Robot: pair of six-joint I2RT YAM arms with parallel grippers.
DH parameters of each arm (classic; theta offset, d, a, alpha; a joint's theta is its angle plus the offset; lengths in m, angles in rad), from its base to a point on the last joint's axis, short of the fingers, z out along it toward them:
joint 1: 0 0.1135 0.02 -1.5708
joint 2: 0 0 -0.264 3.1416
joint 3: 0.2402 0 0.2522 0
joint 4: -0.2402 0 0.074 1.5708
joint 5: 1.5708 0 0 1.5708
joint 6: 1.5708 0.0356 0 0
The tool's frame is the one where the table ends.
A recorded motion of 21 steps. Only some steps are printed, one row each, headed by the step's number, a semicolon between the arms.
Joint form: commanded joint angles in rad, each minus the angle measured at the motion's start. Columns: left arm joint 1, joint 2, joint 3, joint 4, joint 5, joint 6; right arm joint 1, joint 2, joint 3, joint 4, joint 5, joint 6.
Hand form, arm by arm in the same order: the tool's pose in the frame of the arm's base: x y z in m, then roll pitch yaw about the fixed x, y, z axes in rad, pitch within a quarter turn. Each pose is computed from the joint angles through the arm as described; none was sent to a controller.
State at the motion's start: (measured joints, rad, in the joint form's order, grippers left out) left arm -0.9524 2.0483 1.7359 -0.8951 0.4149 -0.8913; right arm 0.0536 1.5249 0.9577 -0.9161 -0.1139 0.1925
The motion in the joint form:
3: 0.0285 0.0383 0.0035 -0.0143 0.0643 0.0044; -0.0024 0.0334 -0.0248 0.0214 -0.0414 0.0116
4: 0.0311 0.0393 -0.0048 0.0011 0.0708 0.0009; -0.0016 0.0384 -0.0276 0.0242 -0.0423 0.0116
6: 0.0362 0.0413 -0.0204 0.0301 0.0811 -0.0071; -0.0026 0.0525 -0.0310 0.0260 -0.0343 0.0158
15: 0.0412 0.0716 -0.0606 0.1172 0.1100 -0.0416; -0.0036 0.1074 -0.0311 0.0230 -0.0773 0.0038
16: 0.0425 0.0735 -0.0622 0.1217 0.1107 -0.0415; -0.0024 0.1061 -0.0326 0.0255 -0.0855 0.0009
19: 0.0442 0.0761 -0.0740 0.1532 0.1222 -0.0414; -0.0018 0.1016 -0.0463 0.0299 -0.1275 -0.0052
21: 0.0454 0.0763 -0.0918 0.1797 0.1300 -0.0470; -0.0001 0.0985 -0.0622 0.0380 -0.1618 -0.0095
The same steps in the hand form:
3: 0.2482 -0.3559 0.2158 -2.5923 -0.1451 2.9863; 0.2553 0.0186 0.1737 2.9793 0.0183 2.9911
4: 0.2493 -0.3558 0.2136 -2.5839 -0.1469 2.9886; 0.2553 0.0188 0.1719 2.9794 0.0132 2.9920
6: 0.2515 -0.3555 0.2095 -2.5699 -0.1498 2.9950; 0.2557 0.0183 0.1677 2.9904 -0.0012 2.9866
15: 0.2558 -0.3590 0.1890 -2.5431 -0.1761 3.0144; 0.2579 0.0197 0.1549 2.9594 -0.0646 2.9985
16: 0.2565 -0.3590 0.1879 -2.5419 -0.1758 3.0151; 0.2577 0.0203 0.1549 2.9507 -0.0633 3.0029
19: 0.2577 -0.3599 0.1848 -2.5219 -0.1711 3.0093; 0.2549 0.0217 0.1533 2.9098 -0.0745 3.0111
21: 0.2578 -0.3595 0.1808 -2.5114 -0.1734 3.0103; 0.2520 0.0232 0.1508 2.8765 -0.0842 3.0184

